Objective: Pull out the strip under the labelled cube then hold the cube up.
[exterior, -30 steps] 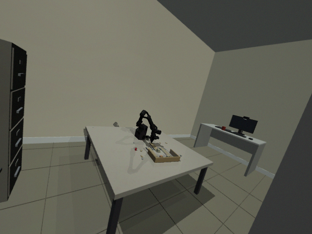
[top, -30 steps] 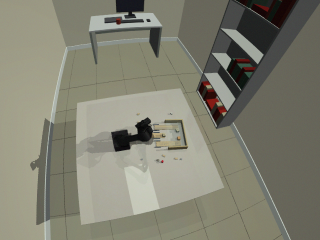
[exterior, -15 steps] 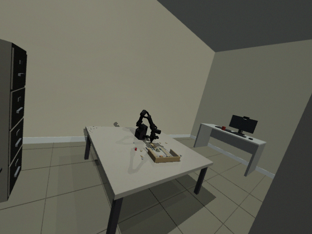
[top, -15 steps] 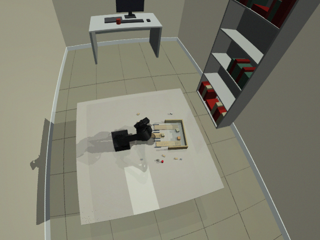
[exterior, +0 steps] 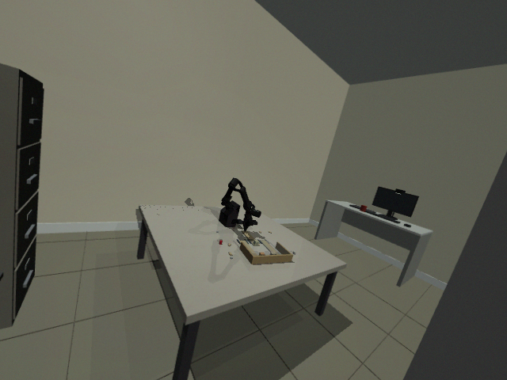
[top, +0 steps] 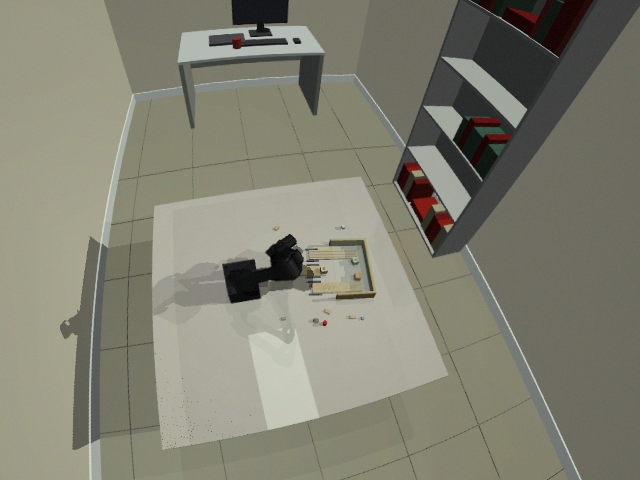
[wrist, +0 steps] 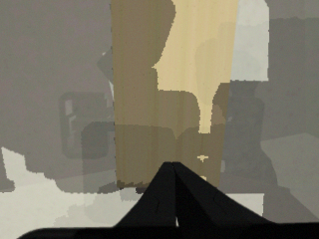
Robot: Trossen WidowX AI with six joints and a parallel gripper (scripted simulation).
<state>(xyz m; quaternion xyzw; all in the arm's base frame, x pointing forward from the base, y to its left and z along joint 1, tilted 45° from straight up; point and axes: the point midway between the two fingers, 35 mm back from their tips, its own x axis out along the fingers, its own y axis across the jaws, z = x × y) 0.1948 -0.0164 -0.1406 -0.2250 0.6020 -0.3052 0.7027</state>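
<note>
Now: the wooden strip 11 cm ahead of my gripper tip and 2 cm to the right of it. Round my gripper tip: wooden chip: 31 cm ahead, 30 cm to the right.
</note>
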